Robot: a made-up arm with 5 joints.
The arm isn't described. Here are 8 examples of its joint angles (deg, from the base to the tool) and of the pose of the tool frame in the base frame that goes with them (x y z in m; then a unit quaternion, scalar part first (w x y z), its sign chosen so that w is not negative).
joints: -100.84 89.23 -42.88 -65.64 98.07
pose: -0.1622 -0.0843 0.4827 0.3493 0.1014 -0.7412 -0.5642
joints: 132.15 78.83 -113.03 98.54 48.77
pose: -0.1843 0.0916 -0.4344 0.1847 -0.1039 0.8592 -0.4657
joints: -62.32 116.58 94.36 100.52 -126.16
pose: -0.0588 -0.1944 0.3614 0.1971 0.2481 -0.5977 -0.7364
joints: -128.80 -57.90 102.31 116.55 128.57
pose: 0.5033 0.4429 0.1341 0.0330 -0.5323 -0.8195 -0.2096
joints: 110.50 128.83 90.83 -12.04 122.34
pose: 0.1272 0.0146 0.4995 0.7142 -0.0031 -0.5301 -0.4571
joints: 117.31 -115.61 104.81 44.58 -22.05
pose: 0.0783 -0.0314 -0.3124 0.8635 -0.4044 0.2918 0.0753
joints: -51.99 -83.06 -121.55 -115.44 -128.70
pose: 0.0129 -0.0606 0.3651 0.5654 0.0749 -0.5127 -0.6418
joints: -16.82 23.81 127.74 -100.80 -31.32
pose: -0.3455 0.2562 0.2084 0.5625 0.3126 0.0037 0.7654
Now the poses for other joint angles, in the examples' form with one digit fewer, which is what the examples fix.
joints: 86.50 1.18 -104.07 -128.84 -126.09
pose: 0.011 -0.487 0.119 0.242 0.894 -0.377 -0.003
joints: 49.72 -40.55 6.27 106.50 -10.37
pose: -0.359 0.155 0.083 0.801 0.171 -0.512 0.259
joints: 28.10 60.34 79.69 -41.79 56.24
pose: 0.031 0.134 0.399 0.343 0.660 0.295 0.599
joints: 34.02 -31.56 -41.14 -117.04 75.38
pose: -0.024 -0.329 -0.621 0.559 -0.213 0.528 -0.603
